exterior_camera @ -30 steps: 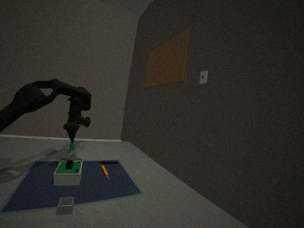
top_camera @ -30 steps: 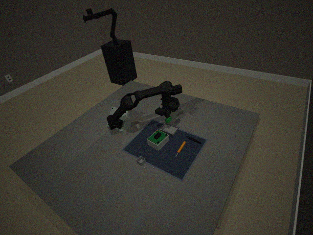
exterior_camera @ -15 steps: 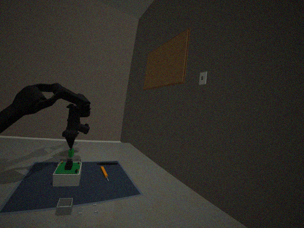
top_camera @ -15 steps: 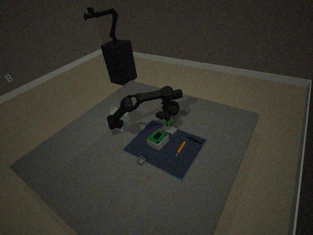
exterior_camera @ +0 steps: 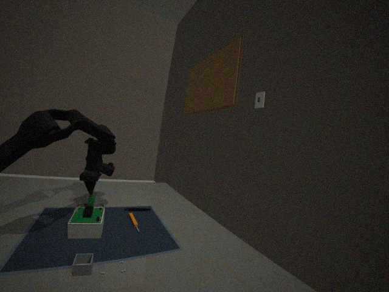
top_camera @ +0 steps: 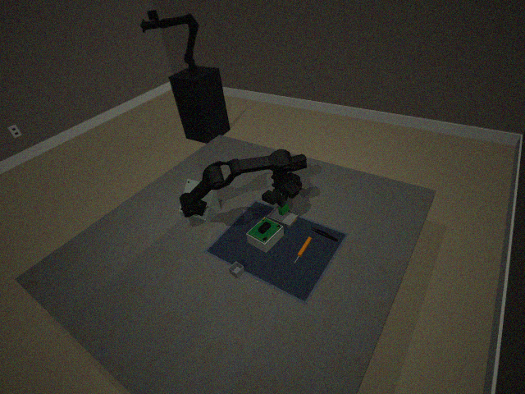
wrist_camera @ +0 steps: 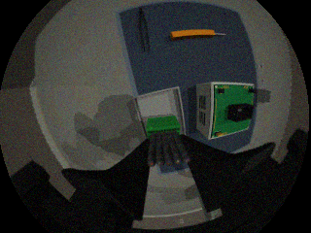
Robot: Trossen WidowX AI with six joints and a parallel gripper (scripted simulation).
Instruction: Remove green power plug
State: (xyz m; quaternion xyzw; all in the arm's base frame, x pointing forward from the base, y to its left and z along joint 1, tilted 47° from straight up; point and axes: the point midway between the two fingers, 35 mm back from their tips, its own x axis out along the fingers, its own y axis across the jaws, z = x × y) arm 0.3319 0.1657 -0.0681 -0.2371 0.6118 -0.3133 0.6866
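Right now the green power plug is 20 mm below my gripper tip. Also, from my gripper tip: blue mat: 140 mm to the right, 80 mm below, 40 mm ahead.
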